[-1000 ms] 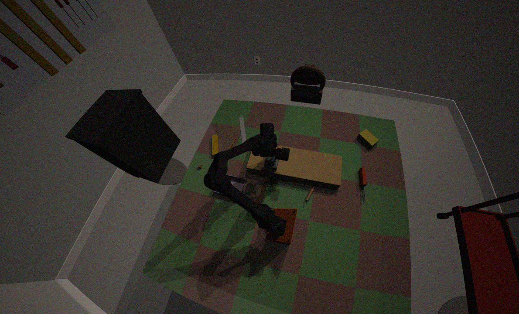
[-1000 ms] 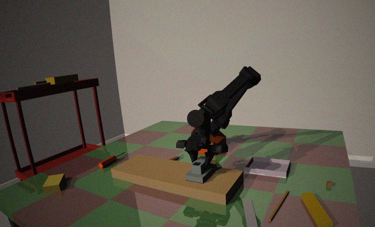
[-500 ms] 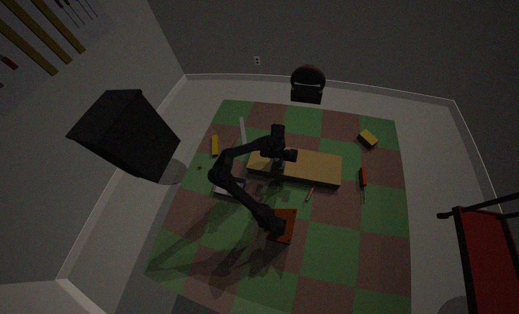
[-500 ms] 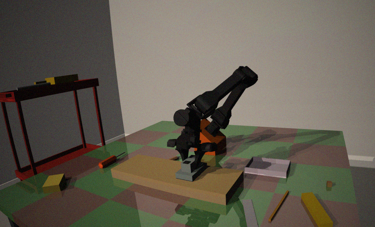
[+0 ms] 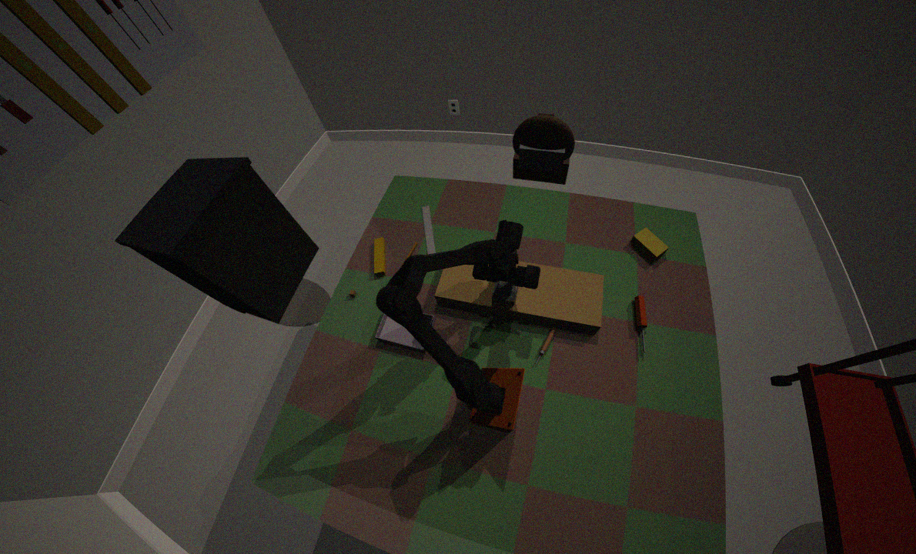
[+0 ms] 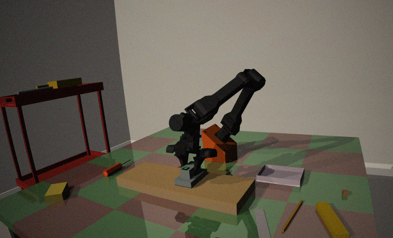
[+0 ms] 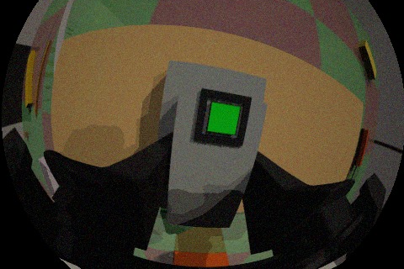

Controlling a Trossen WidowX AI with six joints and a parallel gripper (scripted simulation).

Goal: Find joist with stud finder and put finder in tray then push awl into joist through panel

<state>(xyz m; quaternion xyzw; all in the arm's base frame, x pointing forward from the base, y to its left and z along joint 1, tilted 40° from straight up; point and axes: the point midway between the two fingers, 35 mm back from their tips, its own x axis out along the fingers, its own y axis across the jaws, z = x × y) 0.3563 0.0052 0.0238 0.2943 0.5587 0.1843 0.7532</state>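
Right now the grey tray is 19 cm behind my gripper tip, 30 cm to the left of it and 5 cm below it. Also, from my gripper tip: wooden-handled awl (19 cm behind, 14 cm to the right, 6 cm below); grey ruler (19 cm ahead, 32 cm to the left, 6 cm below); grey stud finder (1 cm ahead, 2 cm above).
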